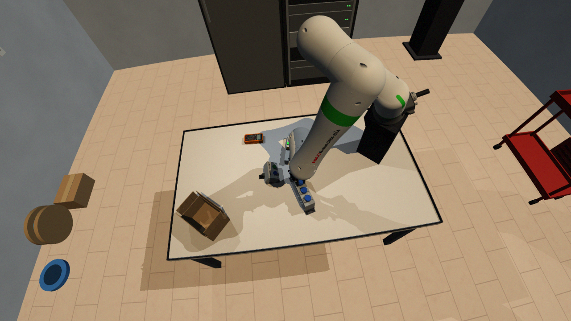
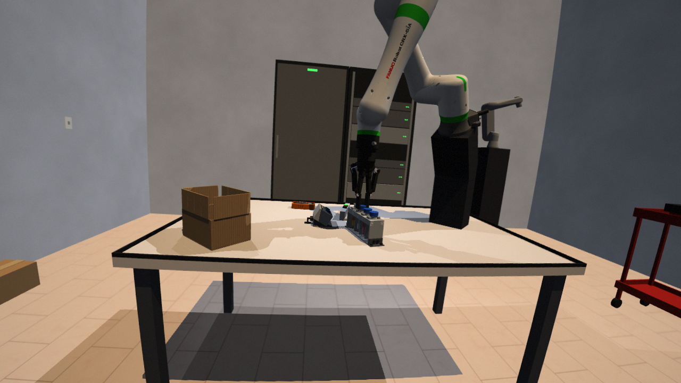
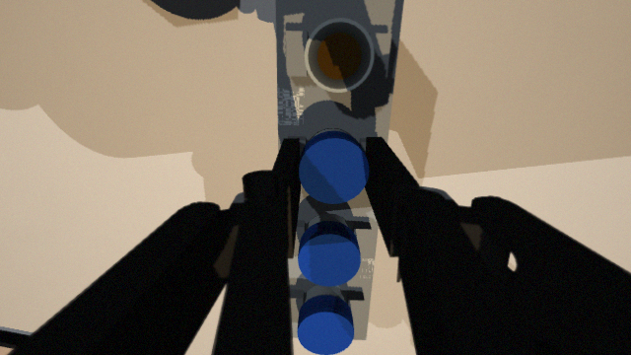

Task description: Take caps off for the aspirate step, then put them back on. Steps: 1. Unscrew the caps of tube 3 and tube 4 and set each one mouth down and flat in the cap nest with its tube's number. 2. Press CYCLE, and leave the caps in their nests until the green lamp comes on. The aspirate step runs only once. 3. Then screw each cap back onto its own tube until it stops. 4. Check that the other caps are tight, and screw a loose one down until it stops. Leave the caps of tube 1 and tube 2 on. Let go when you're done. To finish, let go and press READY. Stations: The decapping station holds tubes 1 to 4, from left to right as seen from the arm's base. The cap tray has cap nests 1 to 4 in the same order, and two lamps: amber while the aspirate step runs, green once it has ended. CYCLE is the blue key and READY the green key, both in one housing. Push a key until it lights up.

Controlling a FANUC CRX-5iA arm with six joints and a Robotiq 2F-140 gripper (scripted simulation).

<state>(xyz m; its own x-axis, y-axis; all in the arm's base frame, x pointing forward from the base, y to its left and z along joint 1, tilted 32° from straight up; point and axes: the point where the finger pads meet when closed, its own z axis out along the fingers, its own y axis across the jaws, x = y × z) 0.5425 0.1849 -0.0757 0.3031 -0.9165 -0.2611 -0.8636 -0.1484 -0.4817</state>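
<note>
The blue cap is 30 mm below my hand. Round my hand: blue cycle key 140 mm ahead, 100 mm to the right, 70 mm below; then key housing 160 mm ahead, 130 mm to the right, 90 mm below; then green ready key 140 mm ahead, 150 mm to the right, 70 mm below.
</note>
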